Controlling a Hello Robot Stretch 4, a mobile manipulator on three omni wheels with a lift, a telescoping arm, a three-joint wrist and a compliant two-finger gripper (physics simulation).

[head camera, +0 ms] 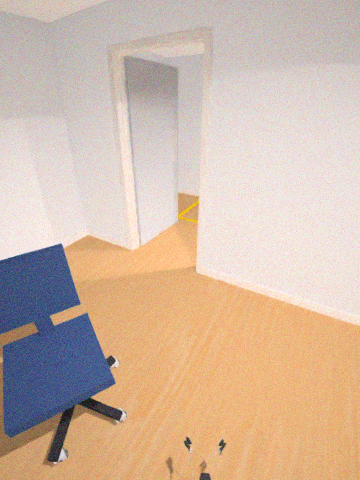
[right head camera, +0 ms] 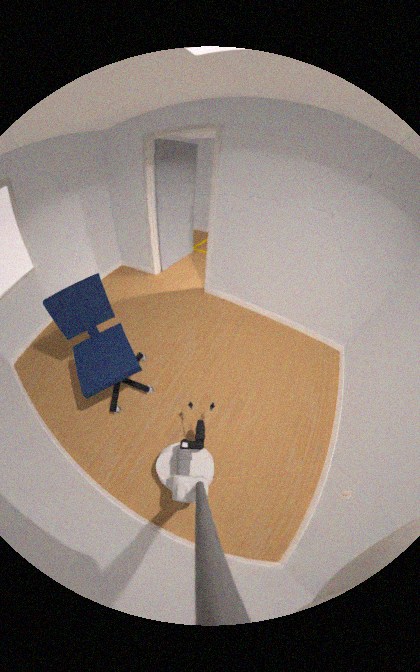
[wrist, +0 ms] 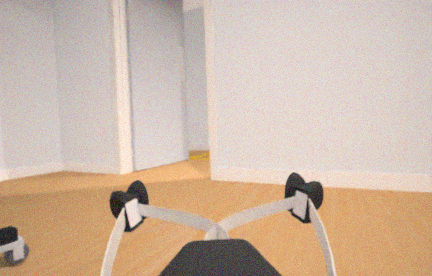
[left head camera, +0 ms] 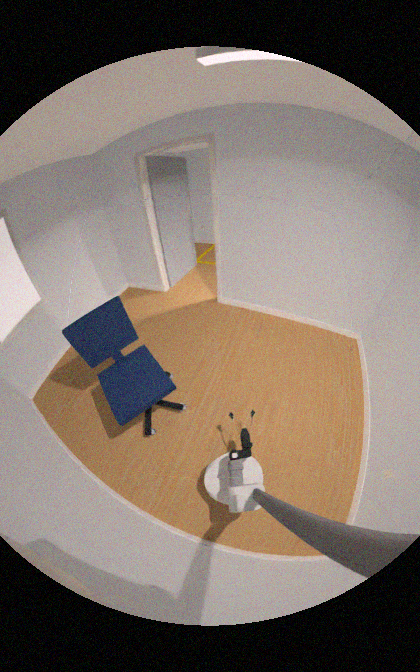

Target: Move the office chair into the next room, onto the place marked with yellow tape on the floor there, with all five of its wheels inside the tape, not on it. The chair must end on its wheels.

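Frame: origin at the robot's base, x left, y ahead, z down, level; centimetres.
Seen in the pictures: gripper, fingertip midpoint: (head camera: 204,437) (right head camera: 201,401) (wrist: 216,192).
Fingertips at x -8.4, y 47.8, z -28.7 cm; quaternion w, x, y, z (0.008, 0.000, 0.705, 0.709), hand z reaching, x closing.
Offsets run from my fingertips to a thing's middle. "spot": to the spot under its first point.
The office chair @[spot: dy +15.2, dx +72.4, dz -15.5 cm] (head camera: 57,372) (left head camera: 136,384) (right head camera: 106,361) has a blue seat and backrest and a black base with light castors. It stands upright on its wheels in this room, left of my gripper. In the wrist view one of its castors @[dy +47.6, dx +61.2, dz +27.1 cm] (wrist: 17,250) shows at the lower left edge. Part of the yellow tape (head camera: 188,219) (left head camera: 205,262) (right head camera: 199,250) (wrist: 199,156) shows on the floor beyond the doorway; the rest is hidden by the wall. My gripper (head camera: 205,444) (left head camera: 242,414) (right head camera: 201,405) (wrist: 216,192) is open and empty, apart from the chair and pointing ahead.
The doorway has a pale frame (head camera: 128,165) (left head camera: 156,225) (right head camera: 152,210) (wrist: 123,100). A grey door (head camera: 155,150) (left head camera: 175,220) (right head camera: 175,205) (wrist: 156,90) stands open in it, on the left side. A wall (head camera: 285,175) (wrist: 320,90) runs to the right of the doorway. My round base (left head camera: 214,480) (right head camera: 165,465) is behind the gripper.
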